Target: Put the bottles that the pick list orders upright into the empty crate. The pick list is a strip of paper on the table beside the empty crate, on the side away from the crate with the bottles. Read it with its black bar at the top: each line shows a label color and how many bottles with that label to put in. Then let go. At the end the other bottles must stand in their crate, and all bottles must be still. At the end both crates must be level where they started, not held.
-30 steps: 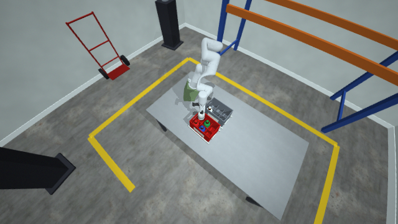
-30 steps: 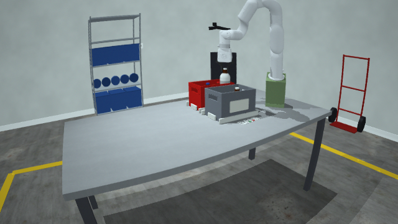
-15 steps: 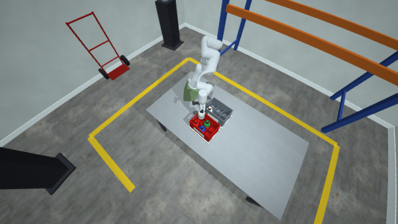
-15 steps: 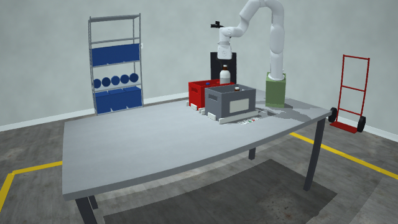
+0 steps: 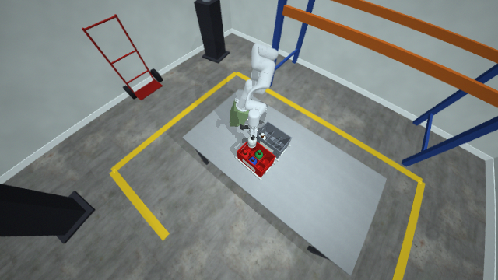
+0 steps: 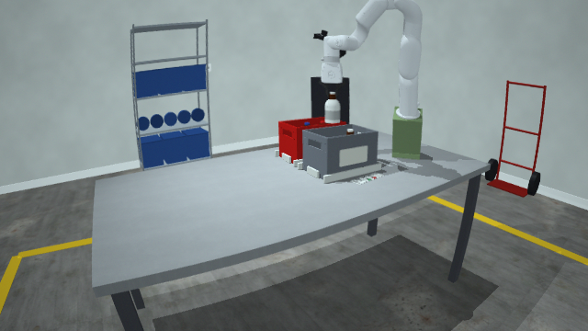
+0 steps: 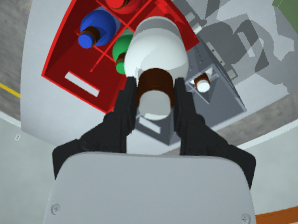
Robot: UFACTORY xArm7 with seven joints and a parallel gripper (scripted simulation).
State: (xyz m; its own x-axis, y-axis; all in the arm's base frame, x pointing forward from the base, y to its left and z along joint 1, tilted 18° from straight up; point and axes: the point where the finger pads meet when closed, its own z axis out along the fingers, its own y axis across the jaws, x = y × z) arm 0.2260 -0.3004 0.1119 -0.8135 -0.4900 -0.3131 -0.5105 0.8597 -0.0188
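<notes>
My hand is 23 cm above the grey crate, 17 cm to the right of it and 13 cm short of it. The rest, counted from my hand: red crate 23 cm below, 8 cm ahead, 6 cm to the right; red bottle 23 cm below, 8 cm to the right, 2 cm behind; green-labelled bottle 23 cm below, 9 cm ahead, 2 cm to the right.
</notes>
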